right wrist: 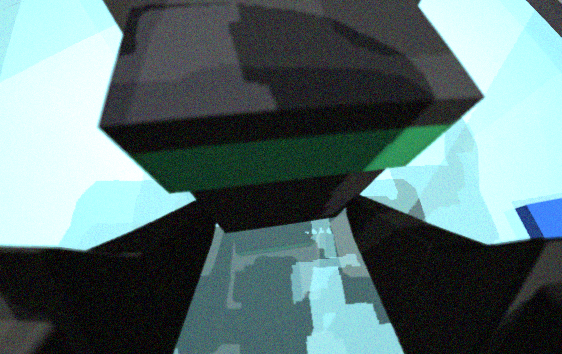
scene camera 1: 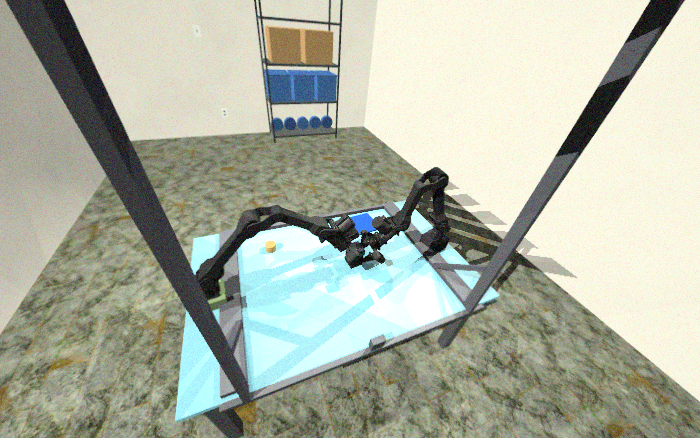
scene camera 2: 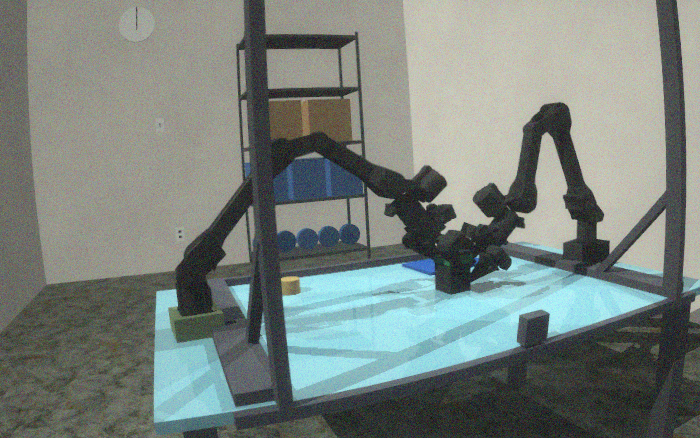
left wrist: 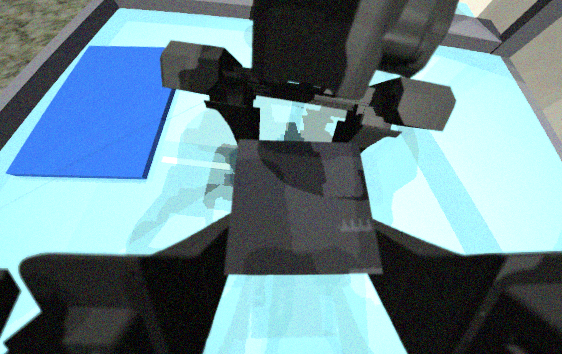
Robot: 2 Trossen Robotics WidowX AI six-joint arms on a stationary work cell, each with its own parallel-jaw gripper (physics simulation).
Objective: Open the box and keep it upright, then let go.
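Seen in the pictures: left gripper, between the fingertips: (right wrist: 275,95) (scene camera 2: 451,264) (left wrist: 294,215); right gripper, between the fingertips: (right wrist: 282,203) (scene camera 2: 460,278); left arm's base, origin of its link: (scene camera 1: 209,292) (scene camera 2: 194,310); right arm's base, origin of its link: (scene camera 1: 436,236) (scene camera 2: 586,241).
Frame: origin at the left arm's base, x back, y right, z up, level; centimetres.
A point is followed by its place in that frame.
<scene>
The small dark box (scene camera 2: 452,278) (left wrist: 302,185) {x -60.0, y 5.2, z 5.0 cm} (right wrist: 280,65) stands upright on the table with its lid down; a green band shows under the lid in the right wrist view. My left gripper (scene camera 2: 450,254) {x -59.0, y 5.1, z 1.7 cm} (left wrist: 294,215) {x -59.0, y 5.1, z 1.7 cm} is shut on the box, with one finger at each side. My right gripper (scene camera 2: 467,261) (left wrist: 300,142) (right wrist: 282,203) {x -61.8, y 5.0, z -2.3 cm} has its fingers drawn in against the box's sides from the opposite end, just under the green band in the right wrist view, and looks shut on it. In scene camera 1 the arms mostly hide the box.
A flat blue panel (scene camera 1: 364,222) {x -78.5, y -17.5, z -3.7 cm} (scene camera 2: 419,266) {x -65.4, y -18.4, z -3.7 cm} (left wrist: 100,110) {x -72.2, y -17.8, z -3.7 cm} (right wrist: 554,218) {x -64.7, y -11.6, z -3.8 cm} lies behind the box. A yellow cylinder (scene camera 1: 270,246) {x -26.6, y -16.4, z -1.1 cm} (scene camera 2: 290,285) {x -26.2, y -15.7, z -2.1 cm} stands at the left on the pale blue table (scene camera 1: 320,330) {x -32.8, y 29.1, z -4.6 cm} (scene camera 2: 335,330) {x -24.5, y 13.9, z -4.6 cm}. Frame posts rise along the table's near side. The two arms are close together over the box.
</scene>
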